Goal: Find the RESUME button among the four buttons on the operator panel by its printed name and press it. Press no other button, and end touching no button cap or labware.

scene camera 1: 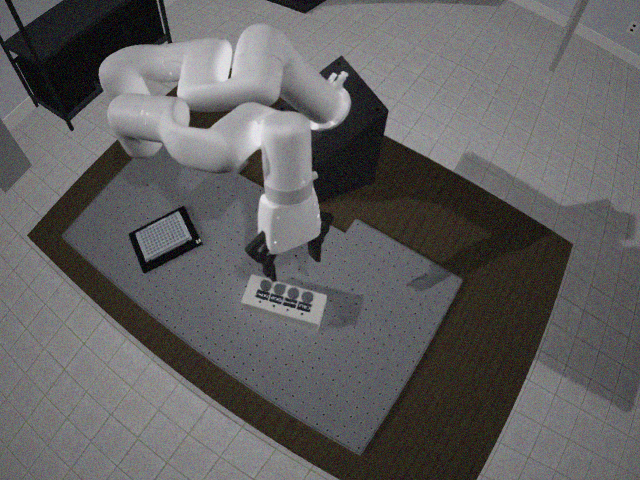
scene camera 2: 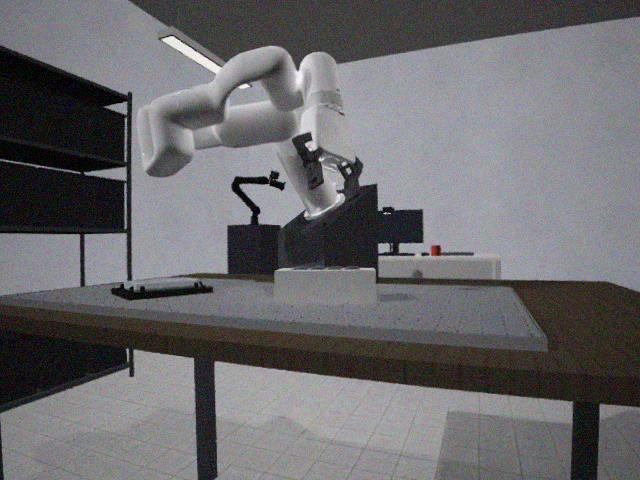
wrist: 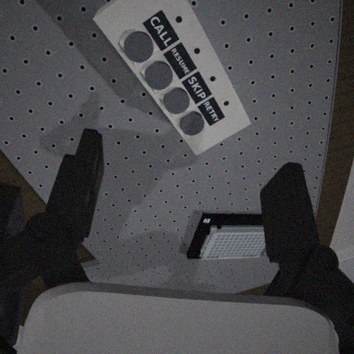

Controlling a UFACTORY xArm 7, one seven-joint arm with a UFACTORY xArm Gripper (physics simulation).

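Places are measured from the arm's base along level axes (x left, y back, z up), in centimetres.
Where they show: gripper, fingertip midpoint: (scene camera 1: 292, 267) (scene camera 2: 335, 192); arm's base, origin of the base link: (scene camera 1: 326, 107) (scene camera 2: 325, 207).
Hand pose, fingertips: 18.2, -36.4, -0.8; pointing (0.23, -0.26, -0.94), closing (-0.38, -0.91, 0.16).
Observation:
Things, the pixels of their top centre, and the offset from my fingertips, as dx, dy, dz. "*": a spot on its surface instead. Level surfaces: height alone.
- white operator panel, middle of its top: (scene camera 2: 325, 267) (scene camera 1: 283, 298) -1.2, -1.9, -13.0
- RESUME button, middle of its top: (scene camera 1: 293, 292) -0.4, +0.3, -13.0
- CALL button, middle of its top: (scene camera 1: 307, 296) +2.4, +1.3, -13.0
- SKIP button, middle of its top: (scene camera 1: 279, 288) -3.2, -0.7, -13.0
- RETRY button, middle of its top: (scene camera 1: 265, 284) -6.0, -1.7, -13.0
- well plate, middle of its top: (scene camera 2: 161, 280) (scene camera 1: 161, 234) -35.2, -6.2, -15.9
- black holder, surface spot: (scene camera 1: 145, 265) * -33.6, -14.5, -17.4
- perforated board, its level: dz -18.6
The white operator panel (scene camera 1: 250, 296) (scene camera 2: 325, 287) (wrist: 231, 122) has four round grey buttons beside dark printed labels. In the wrist view they read CALL, RESUME, SKIP, RETRY from upper left to lower right. The RESUME button (wrist: 158, 75) (scene camera 1: 293, 292) is second from the CALL end, between the CALL button (wrist: 137, 46) (scene camera 1: 307, 297) and the SKIP button (wrist: 176, 100) (scene camera 1: 279, 289). The RETRY button (wrist: 192, 123) (scene camera 1: 265, 285) is at the other end. My gripper (scene camera 1: 293, 268) (scene camera 2: 333, 190) (wrist: 191, 162) is open and empty, high above the board and apart from the panel.
A well plate (scene camera 1: 164, 236) (scene camera 2: 162, 283) (wrist: 235, 244) sits in a black holder (scene camera 1: 145, 265) on the perforated board (scene camera 1: 356, 392), to the panel's left in scene camera 1. The dark arm pedestal (scene camera 1: 356, 139) stands behind. A black shelf unit (scene camera 2: 129, 206) is at the left.

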